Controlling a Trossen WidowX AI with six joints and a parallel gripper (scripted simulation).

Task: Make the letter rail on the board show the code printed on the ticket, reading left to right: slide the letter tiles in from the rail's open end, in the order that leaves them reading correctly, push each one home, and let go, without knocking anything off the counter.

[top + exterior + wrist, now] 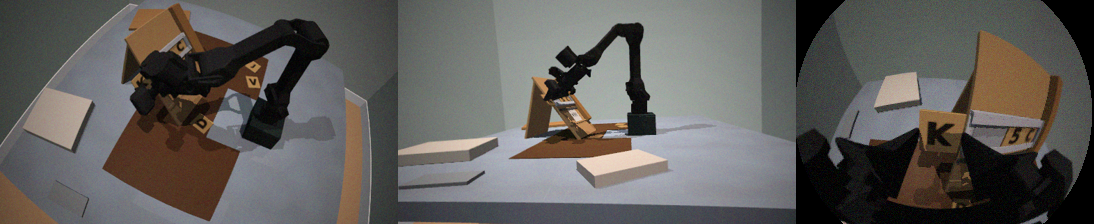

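The white ticket is 13 cm to the right of my gripper tip, 10 cm behind it and 8 cm below it. Round my gripper tip: thin grey plate (39 cm to the left, 18 cm below, 18 cm ahead); then brown mat (21 cm behind, 18 cm below, 10 cm to the right); then beige block (35 cm ahead, 16 cm below, 13 cm to the left).
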